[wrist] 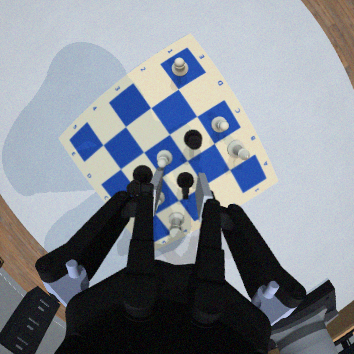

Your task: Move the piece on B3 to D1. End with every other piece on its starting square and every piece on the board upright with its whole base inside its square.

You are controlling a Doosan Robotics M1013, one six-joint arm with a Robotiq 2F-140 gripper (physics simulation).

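Frame: origin at the arm's base, x back, y up, z left, level; metres.
Where they show: gripper, between the fingertips: [179,180]; arm's base, origin of its link: [298,327].
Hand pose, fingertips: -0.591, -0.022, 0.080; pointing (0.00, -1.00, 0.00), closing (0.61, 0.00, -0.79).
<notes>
Each offset is from my fingertips to the top centre of the thing, as dx, dy, dz. "spot": to the spot under its first point. Level surfaces: height alone.
The black piece on B3 @(+0.006, +0.033, -0.005) [185,181] stands upright, its round base on the cream square. My gripper [179,180] is partly open and empty. In the wrist view its fingertips appear left and right of that piece; their height above the board is hard to tell. Square D1 @(spot: -0.077, -0.007, -0.074) [200,92] is cream and bears no piece. It lies between the white piece on E1 @(-0.114, +0.025, -0.068) [179,66] and the white piece on C1 @(-0.035, +0.025, -0.074) [219,124]. The chessboard @(spot: -0.127, -0.007, +0.107) [64,139] is partly hidden at its lower edge by the fingers.
A black piece @(-0.035, +0.026, -0.039) [193,139] stands on C2, another @(-0.028, +0.046, +0.038) [142,174] on C4. White pieces stand on B1 @(+0.001, +0.037, -0.078) [237,149], C3 @(-0.033, +0.025, +0.002) [164,158] and A4 @(+0.047, +0.026, +0.033) [176,220]. One on B4 @(+0.006, +0.033, +0.038) [160,199] is partly hidden by the left finger. The round pale table top @(dy -0.013) [300,100] surrounds the board.
</notes>
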